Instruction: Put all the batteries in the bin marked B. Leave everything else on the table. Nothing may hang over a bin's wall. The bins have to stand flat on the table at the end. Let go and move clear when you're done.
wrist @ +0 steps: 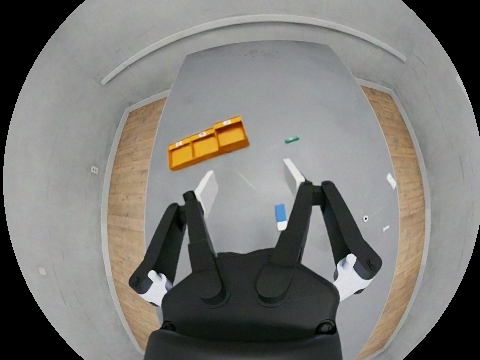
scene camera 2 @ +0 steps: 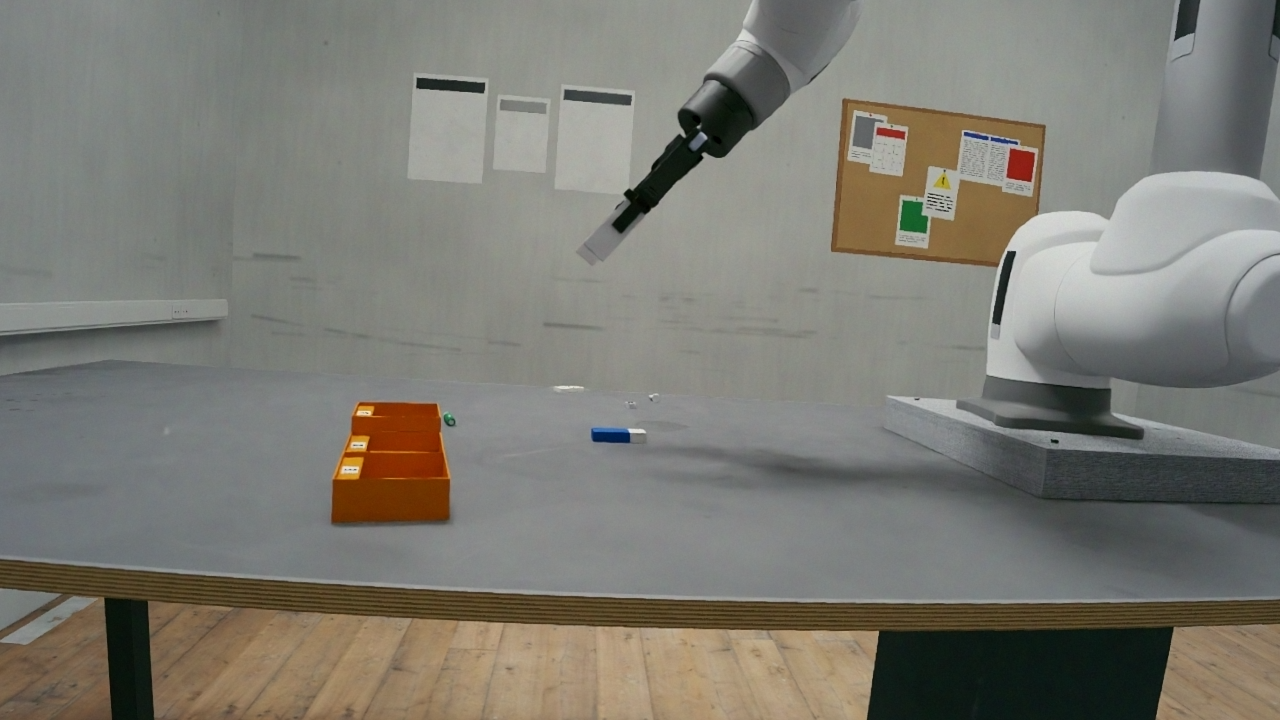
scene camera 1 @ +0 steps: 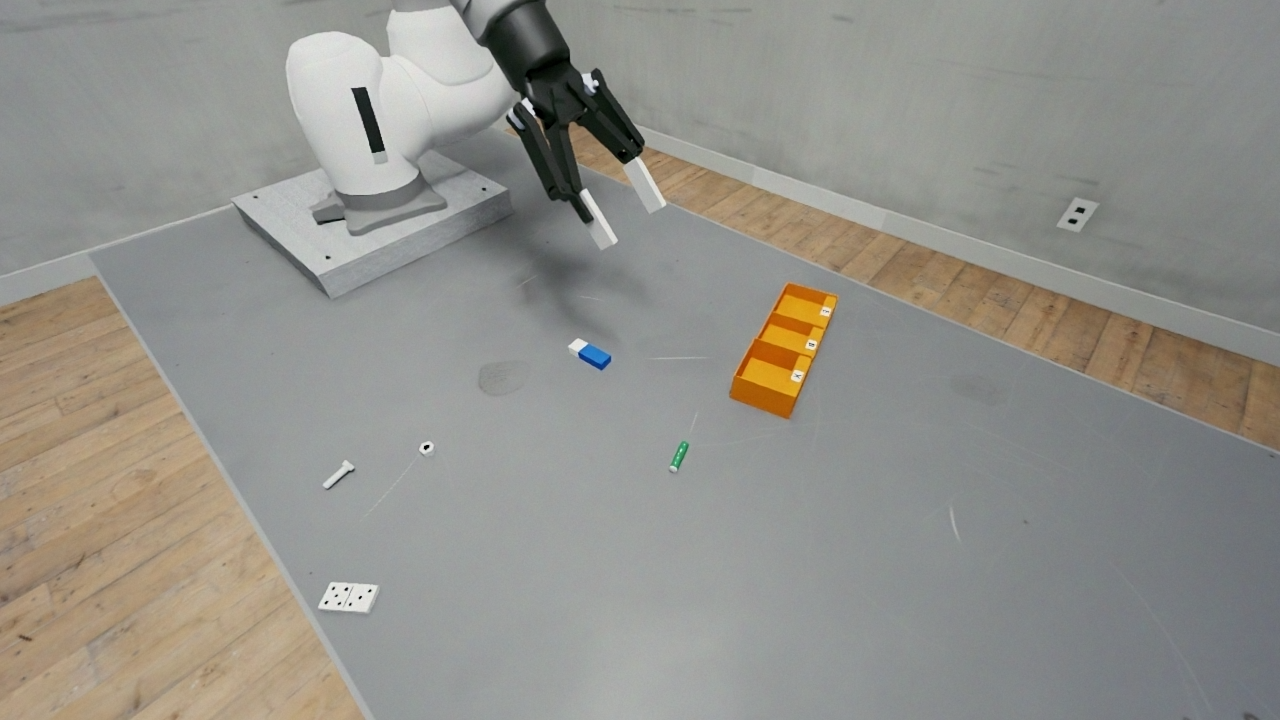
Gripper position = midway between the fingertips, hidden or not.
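Gripper (scene camera 1: 634, 226), visible also in scene camera 2 (scene camera 2: 588, 256) and the wrist view (wrist: 249, 174). Domino (scene camera 1: 340, 597).
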